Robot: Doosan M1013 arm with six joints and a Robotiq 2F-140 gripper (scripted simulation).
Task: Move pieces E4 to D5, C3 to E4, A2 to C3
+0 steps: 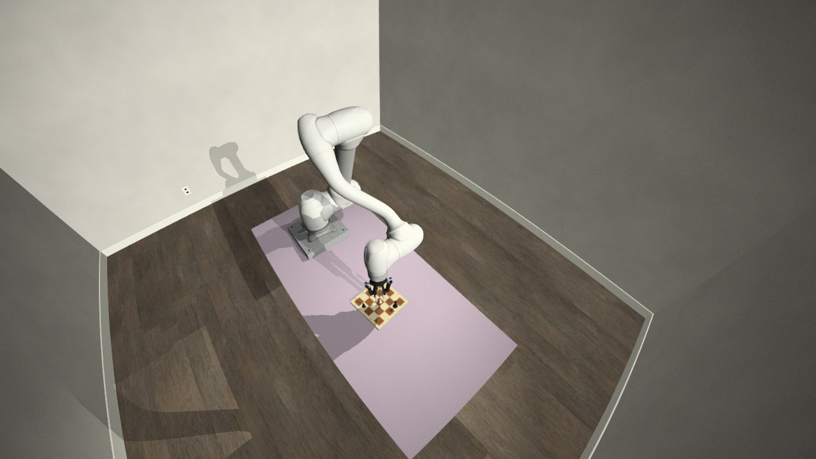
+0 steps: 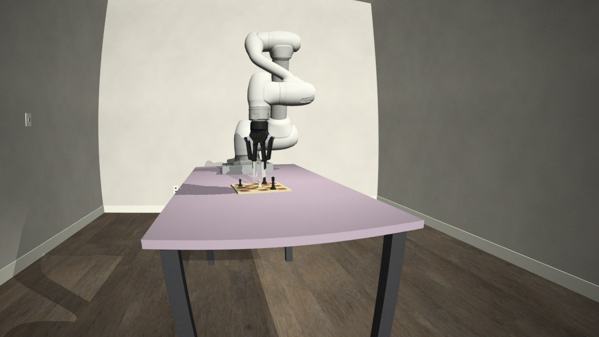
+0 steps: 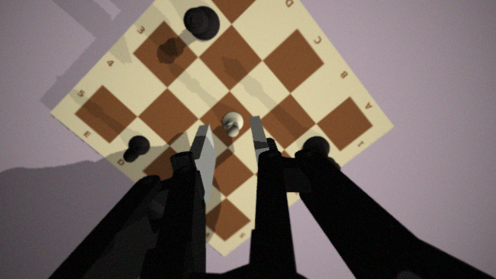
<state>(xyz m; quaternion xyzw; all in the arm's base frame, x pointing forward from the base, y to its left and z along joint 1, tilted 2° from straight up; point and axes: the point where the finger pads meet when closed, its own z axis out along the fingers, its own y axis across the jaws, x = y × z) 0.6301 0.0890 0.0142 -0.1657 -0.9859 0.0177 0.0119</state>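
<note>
The white pawn is 60 mm below my hand. Also, from my hand: chessboard (80 mm below); black pawn (90 mm to the right, 60 mm below, 20 mm behind); tall black piece (80 mm behind, 40 mm below, 20 mm to the left).
</note>
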